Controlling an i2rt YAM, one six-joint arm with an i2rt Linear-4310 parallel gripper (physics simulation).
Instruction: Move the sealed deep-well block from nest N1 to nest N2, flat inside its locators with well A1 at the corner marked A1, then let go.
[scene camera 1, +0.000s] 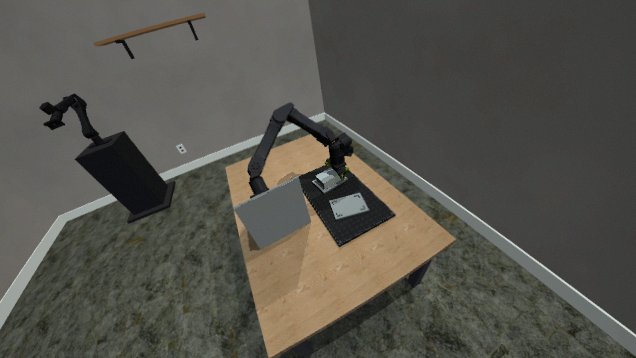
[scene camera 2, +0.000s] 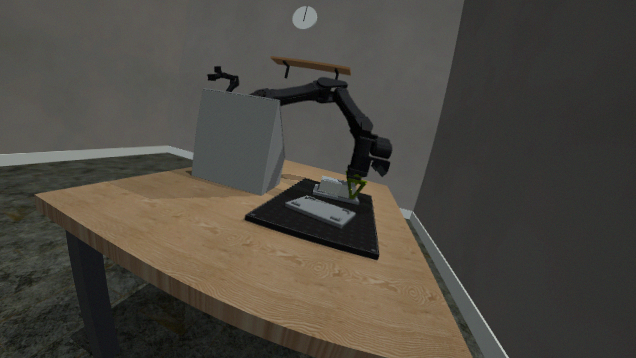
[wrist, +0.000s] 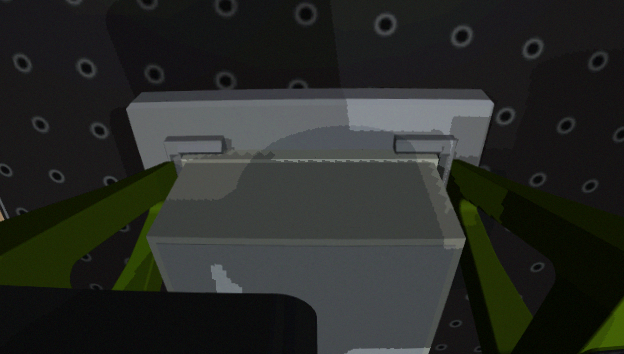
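Where they show: gripper, fingertip midpoint: (scene camera 2: 350, 194) (wrist: 312, 176); arm's base, link origin: (scene camera 1: 263, 195) (scene camera 2: 242, 120).
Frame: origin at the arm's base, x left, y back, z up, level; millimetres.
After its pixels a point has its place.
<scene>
The pale deep-well block (scene camera 1: 326, 178) @(x 101, y -328, z -141 mm) (scene camera 2: 330, 186) @(x 80, y -334, z -157 mm) (wrist: 310, 205) @(x 135, y -415, z -155 mm) sits upright on nest N1 (scene camera 1: 329, 190) @(x 56, y -318, z -189 mm) (scene camera 2: 336, 196) @(x 69, y -364, z -183 mm) (wrist: 260, 120) @(x 154, y -424, z -183 mm), between its raised corner locators at the end that shows in the wrist view. My gripper (scene camera 1: 337, 172) @(x 134, y -407, z -180 mm) (scene camera 2: 356, 188) @(x 134, y -407, z -180 mm) (wrist: 312, 176) @(x 134, y -407, z -180 mm) is open and low over N1, with one green finger on each side of the block near that end. The fingers look very close to the block's sides; contact cannot be told. Nest N2 (scene camera 1: 349, 206) @(x -100, y -349, z -183 mm) (scene camera 2: 321, 210) @(x -110, y -352, z -183 mm) is a flat light plate with dark corner marks and no block on it. The A1 labels cannot be read.
Both nests stand on a black perforated board (scene camera 1: 341, 238) @(x -228, y -235, z -195 mm) (scene camera 2: 270, 215) @(x -213, y -254, z -195 mm) on the wooden table (scene camera 1: 285, 280) @(x -282, y 43, z -208 mm) (scene camera 2: 200, 235) @(x -371, y -187, z -208 mm). A tall grey wedge-shaped panel (scene camera 1: 275, 215) @(x -85, y -18, z -53 mm) (scene camera 2: 235, 140) @(x -82, y -43, z -61 mm) stands beside the board, near the arm's base. A second arm (scene camera 1: 84, 120) stands on a black pedestal (scene camera 1: 120, 175) away from the table.
</scene>
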